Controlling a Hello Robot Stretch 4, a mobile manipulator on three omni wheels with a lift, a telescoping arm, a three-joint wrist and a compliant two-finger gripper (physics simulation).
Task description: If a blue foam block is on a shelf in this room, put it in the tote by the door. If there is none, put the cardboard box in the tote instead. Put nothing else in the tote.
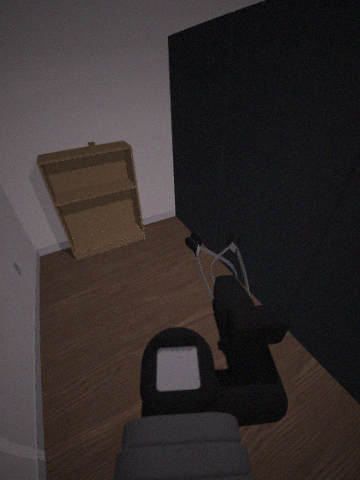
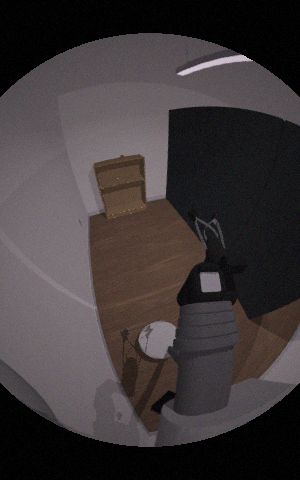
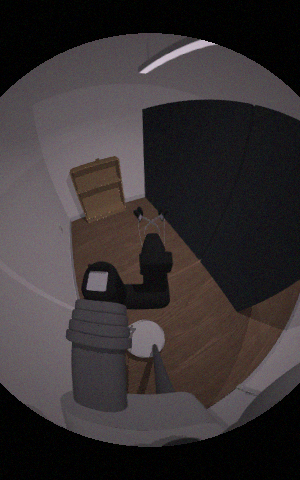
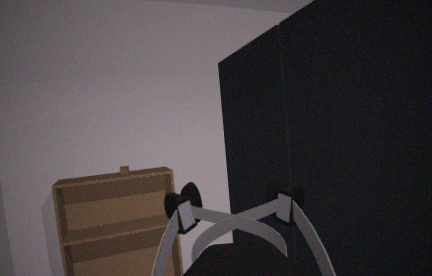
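Where they show: gripper, fingertip midpoint: (image 1: pixel 211 233) (image 2: pixel 202 211) (image 3: pixel 149 207) (image 4: pixel 233 195); robot's base, origin of the base link: (image 2: pixel 158 338) (image 3: pixel 144 337).
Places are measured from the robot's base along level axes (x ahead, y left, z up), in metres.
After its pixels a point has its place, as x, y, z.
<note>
A brown wooden shelf unit (image 1: pixel 112 148) @[2.141, 0.514, 1.033] (image 2: pixel 132 159) @[2.100, 0.516, 1.015] (image 3: pixel 107 161) @[2.107, 0.512, 1.018] (image 4: pixel 150 173) @[2.116, 0.493, 1.031] stands against the far wall, left of a dark partition. No blue block shows on its visible boards. A small brown box-like thing (image 1: pixel 91 144) @[2.138, 0.693, 1.080] (image 2: pixel 122 157) @[2.138, 0.682, 1.051] (image 3: pixel 97 160) @[2.138, 0.682, 1.055] (image 4: pixel 124 170) @[2.137, 0.689, 1.063] sits on its top; it is too small to identify surely. My gripper (image 1: pixel 213 243) @[0.484, -0.084, 1.242] (image 2: pixel 203 216) @[0.484, -0.084, 1.242] (image 3: pixel 150 213) @[0.484, -0.084, 1.242] (image 4: pixel 233 195) @[0.484, -0.084, 1.242] is open, its fingers apart with nothing between them. It is well short of the shelf unit and to its right. The door does not show, and I cannot identify the tote.
A tall dark partition (image 1: pixel 270 150) @[1.405, -0.606, 1.165] (image 2: pixel 225 165) @[1.413, -0.602, 1.216] (image 3: pixel 200 165) @[1.354, -0.629, 1.161] (image 4: pixel 325 125) @[1.544, -0.543, 1.275] runs along the right, close to the gripper. A pale wall (image 1: pixel 15 320) @[0.896, 1.070, 0.319] is on the left. A black object (image 2: pixel 162 401) @[-0.850, -0.112, -0.024] lies on the floor near my base, partly hidden by the arm.
</note>
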